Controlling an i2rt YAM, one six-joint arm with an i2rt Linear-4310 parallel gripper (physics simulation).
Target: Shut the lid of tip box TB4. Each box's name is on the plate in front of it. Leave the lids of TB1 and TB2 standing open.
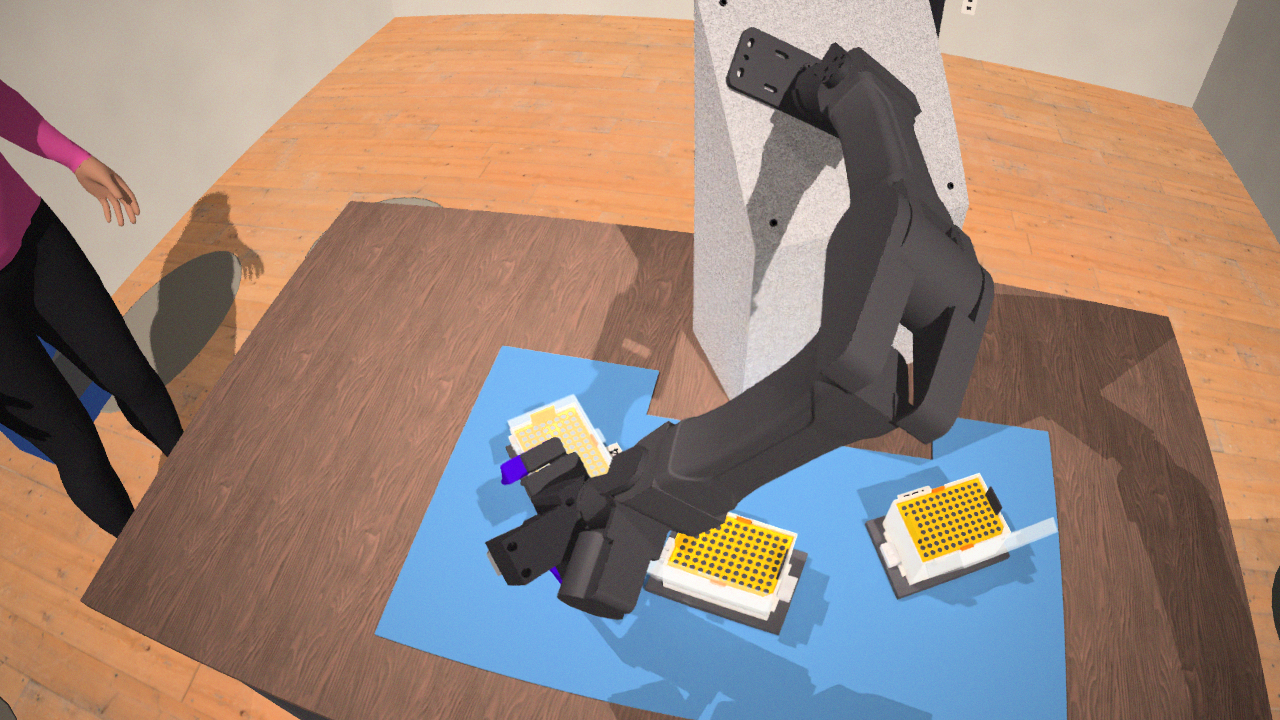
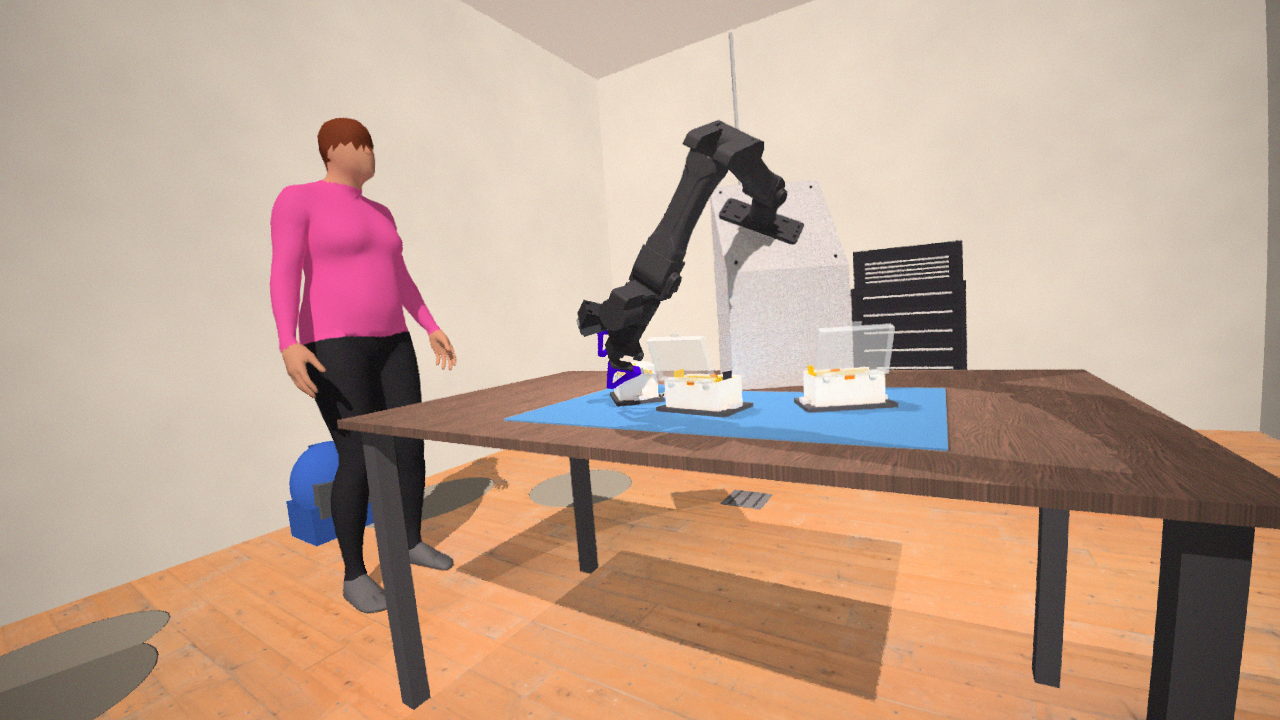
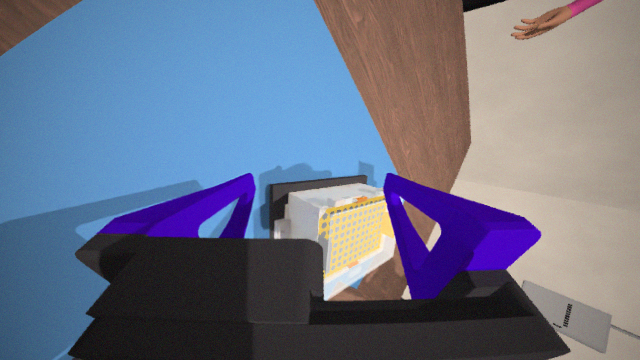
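Observation:
TB4 is the white tip box at the left of the mat, with a yellow rack. Its clear lid lies down over the rack; whether it is fully seated I cannot tell. My gripper is open and empty, beside and partly over TB4. The middle box and the right box are TB1 and TB2; I cannot read which is which. The middle lid and the right lid stand open.
The boxes stand on a blue mat on a brown wooden table. My forearm passes close above the middle box. A grey pedestal stands behind. A person stands at the left.

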